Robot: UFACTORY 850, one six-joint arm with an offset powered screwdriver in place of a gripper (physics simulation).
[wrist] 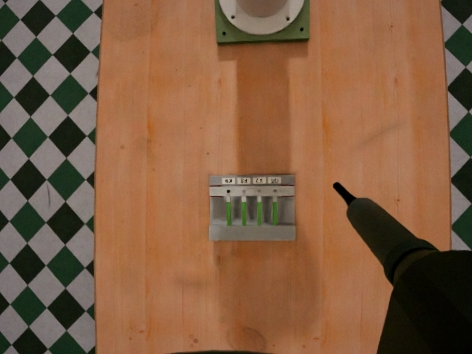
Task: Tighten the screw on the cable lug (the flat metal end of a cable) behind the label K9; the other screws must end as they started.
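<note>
A grey terminal block lies on the table in the middle of the wrist view. Its far edge bears a row of small white labels, upside down here and blurred. The leftmost label seems to read K9. Just below it, a dark round spot shows on the pale bar, at the end of the leftmost green cable. The spots at the other cables look fainter; screw heights cannot be told. My screwdriver is at the right, its dark tip apart from the block and to its right. It has no fingers.
The robot's green base plate with a white round flange stands at the top of the view. The wooden table has its left and right edges in view, with a green and white chequered floor beyond them.
</note>
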